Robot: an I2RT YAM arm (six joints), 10 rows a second.
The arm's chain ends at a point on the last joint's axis. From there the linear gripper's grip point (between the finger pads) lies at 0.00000 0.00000 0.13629 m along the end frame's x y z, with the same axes.
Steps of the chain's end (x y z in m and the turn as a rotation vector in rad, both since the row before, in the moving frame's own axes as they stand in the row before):
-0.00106 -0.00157 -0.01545 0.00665 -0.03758 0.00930
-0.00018 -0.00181 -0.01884 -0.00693 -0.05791 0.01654
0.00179 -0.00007 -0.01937 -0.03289 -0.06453 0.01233
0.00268 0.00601 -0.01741 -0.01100 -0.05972 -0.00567
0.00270 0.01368 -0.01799 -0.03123 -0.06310 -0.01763
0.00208 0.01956 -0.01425 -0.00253 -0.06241 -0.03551
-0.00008 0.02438 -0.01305 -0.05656 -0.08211 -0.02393
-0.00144 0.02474 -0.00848 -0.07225 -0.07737 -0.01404
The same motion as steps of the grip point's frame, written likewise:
-0.00618 -0.00250 -0.01555 0.00665 -0.03758 0.00930
-0.00808 -0.00093 -0.01907 -0.00693 -0.05791 0.01654
-0.00702 0.00435 -0.01973 -0.03289 -0.06453 0.01233
-0.00545 0.00753 -0.01766 -0.01100 -0.05972 -0.00567
-0.00585 0.01801 -0.01833 -0.03123 -0.06310 -0.01763
-0.00641 0.02006 -0.01452 -0.00253 -0.06241 -0.03551
-0.01116 0.03221 -0.01373 -0.05656 -0.08211 -0.02393
-0.01190 0.03464 -0.00924 -0.07225 -0.07737 -0.01404

